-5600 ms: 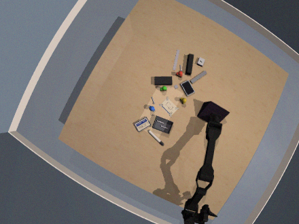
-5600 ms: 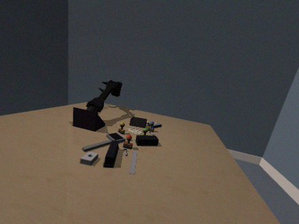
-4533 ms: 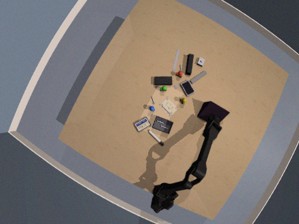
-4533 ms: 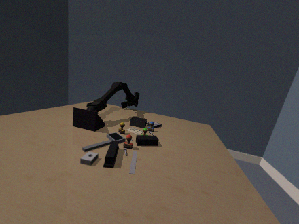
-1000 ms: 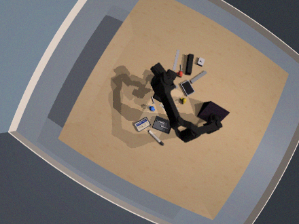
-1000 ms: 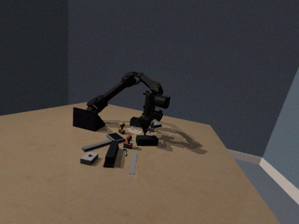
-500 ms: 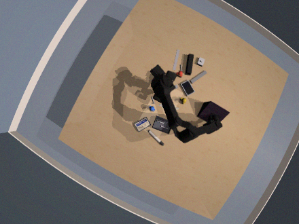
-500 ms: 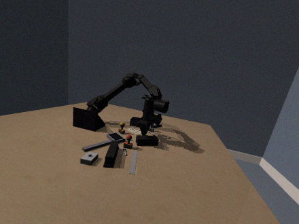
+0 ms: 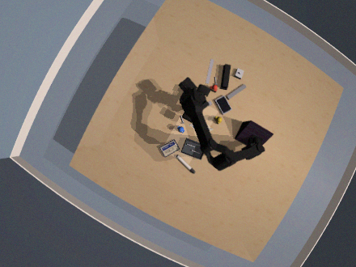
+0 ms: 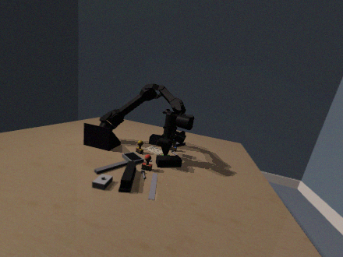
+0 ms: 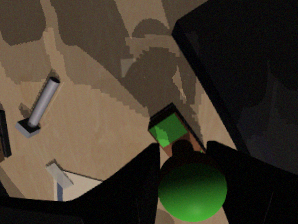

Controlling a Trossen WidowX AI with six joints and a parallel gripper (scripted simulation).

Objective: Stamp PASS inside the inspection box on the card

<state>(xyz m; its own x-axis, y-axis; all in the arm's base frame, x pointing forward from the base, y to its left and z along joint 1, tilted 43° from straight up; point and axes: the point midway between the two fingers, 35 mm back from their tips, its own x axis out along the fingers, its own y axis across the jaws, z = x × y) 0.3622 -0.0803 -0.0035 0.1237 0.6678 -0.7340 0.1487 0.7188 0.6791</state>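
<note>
Right now my gripper tip is 20 mm short of the black box, 50 mm to the left of it and 10 mm above it. From my gripper tip the other things lie so: red-knobbed stamp: 60 mm behind, 130 mm to the right; then green stamp: right at my gripper tip; then white card: 70 mm behind, 90 mm to the left, 30 mm below.
</note>
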